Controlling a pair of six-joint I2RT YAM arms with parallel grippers.
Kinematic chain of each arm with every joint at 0, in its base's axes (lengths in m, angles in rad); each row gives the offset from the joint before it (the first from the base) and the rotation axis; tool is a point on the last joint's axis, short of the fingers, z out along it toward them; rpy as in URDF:
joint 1: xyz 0 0 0.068 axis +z
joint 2: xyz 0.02 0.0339 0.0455 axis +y
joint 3: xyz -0.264 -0.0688 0 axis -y
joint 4: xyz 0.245 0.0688 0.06 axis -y
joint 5: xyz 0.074 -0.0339 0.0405 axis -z
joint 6: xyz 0.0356 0 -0.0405 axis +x
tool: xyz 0 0 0 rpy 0 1.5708 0
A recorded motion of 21 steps. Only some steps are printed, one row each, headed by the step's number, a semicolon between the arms.
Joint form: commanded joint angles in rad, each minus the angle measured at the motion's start. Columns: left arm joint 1, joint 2, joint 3, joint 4, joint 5, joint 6; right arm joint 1, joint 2, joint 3, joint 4, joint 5, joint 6.
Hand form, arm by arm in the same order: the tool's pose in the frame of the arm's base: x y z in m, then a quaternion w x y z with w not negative. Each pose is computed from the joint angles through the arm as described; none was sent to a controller.
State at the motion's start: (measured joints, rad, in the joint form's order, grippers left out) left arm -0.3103 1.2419 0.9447 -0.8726 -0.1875 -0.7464; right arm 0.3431 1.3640 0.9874 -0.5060 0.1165 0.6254
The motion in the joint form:
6: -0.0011 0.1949 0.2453 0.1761 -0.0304 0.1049; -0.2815 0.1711 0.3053 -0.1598 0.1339 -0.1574
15: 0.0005 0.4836 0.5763 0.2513 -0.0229 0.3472; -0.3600 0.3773 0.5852 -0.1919 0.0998 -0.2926
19: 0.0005 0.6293 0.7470 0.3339 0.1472 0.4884; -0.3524 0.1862 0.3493 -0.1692 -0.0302 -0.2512
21: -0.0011 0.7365 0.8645 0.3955 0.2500 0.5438; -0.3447 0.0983 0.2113 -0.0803 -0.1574 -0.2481
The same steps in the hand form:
6: 0.2887 -0.0848 0.2854 0.32006 -0.18846 0.92718 -0.04880; 0.3295 0.0115 0.2912 0.34238 0.22912 0.91072 -0.02950
15: 0.3704 -0.1108 0.3034 0.37338 -0.07957 0.92364 -0.03391; 0.3866 -0.0142 0.3088 0.35452 0.19899 0.91246 -0.04613
19: 0.4123 -0.1305 0.3089 0.40201 0.01525 0.91023 -0.09819; 0.3357 -0.0062 0.2992 0.33599 0.19360 0.92152 0.02065
21: 0.4407 -0.1442 0.3078 0.42399 0.06256 0.89253 -0.14035; 0.3159 0.0010 0.2877 0.34284 0.16910 0.92016 0.08465

